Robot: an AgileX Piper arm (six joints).
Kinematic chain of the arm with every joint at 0, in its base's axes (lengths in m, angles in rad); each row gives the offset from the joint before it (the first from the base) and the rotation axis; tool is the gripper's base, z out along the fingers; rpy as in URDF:
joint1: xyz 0 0 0.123 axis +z
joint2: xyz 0 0 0 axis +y
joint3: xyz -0.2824 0 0.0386 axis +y
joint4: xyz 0.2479 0 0.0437 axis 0.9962 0 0.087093
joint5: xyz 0 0 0 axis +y
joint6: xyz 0.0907 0 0.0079 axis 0.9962 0 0.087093
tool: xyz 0 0 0 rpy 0 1.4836 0
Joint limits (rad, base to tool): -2.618..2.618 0..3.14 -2.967..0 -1.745..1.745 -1.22..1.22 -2.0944..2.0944
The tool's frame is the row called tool.
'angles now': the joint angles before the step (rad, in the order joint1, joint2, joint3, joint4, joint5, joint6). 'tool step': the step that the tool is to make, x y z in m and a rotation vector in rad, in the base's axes. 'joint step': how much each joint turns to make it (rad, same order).
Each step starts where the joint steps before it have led.
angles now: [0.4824 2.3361 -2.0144 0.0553 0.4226 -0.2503]
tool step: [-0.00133 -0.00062 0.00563 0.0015 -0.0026 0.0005]
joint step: [0.0001 -0.0114 -0.0001 0.0000 0.0085 0.0000]
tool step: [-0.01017 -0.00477 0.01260 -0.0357 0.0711 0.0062]
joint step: [0.0000 -0.0416 0.0052 0.0000 0.1162 0.0001]
